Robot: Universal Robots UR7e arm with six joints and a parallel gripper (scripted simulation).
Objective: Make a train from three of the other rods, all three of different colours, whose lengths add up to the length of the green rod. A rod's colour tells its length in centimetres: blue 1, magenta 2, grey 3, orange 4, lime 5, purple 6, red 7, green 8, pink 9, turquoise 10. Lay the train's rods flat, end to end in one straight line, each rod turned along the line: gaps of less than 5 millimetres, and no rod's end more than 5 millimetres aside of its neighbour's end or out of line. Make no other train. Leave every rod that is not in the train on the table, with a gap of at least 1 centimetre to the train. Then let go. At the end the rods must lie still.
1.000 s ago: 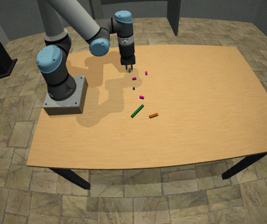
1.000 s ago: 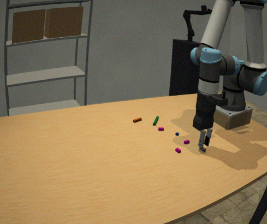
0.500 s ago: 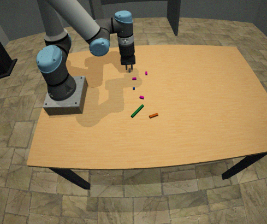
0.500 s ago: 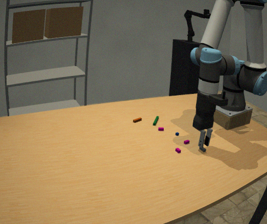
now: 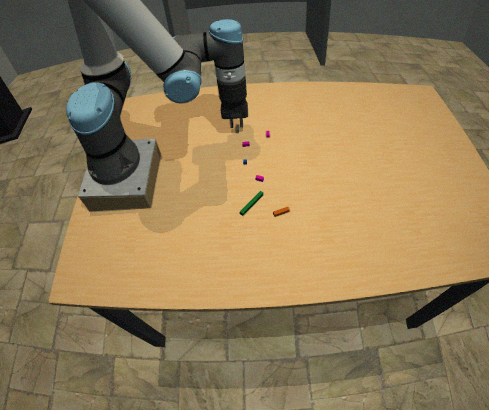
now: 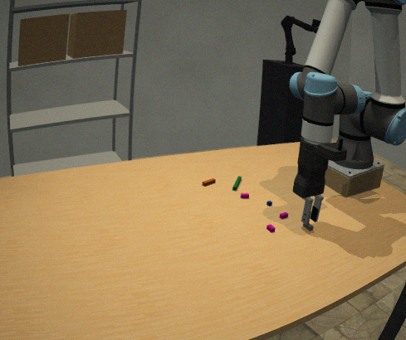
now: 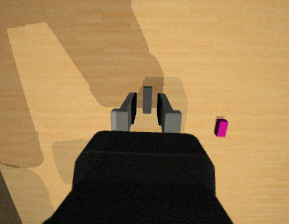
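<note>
Now: hand 3 cm above the grey rod. Also, from my hand: blue rod: 14 cm to the right, 3 cm below; orange rod: 6 cm ahead, 32 cm to the right, 3 cm below; green rod: 1 cm behind, 28 cm to the right, 3 cm below.
</note>
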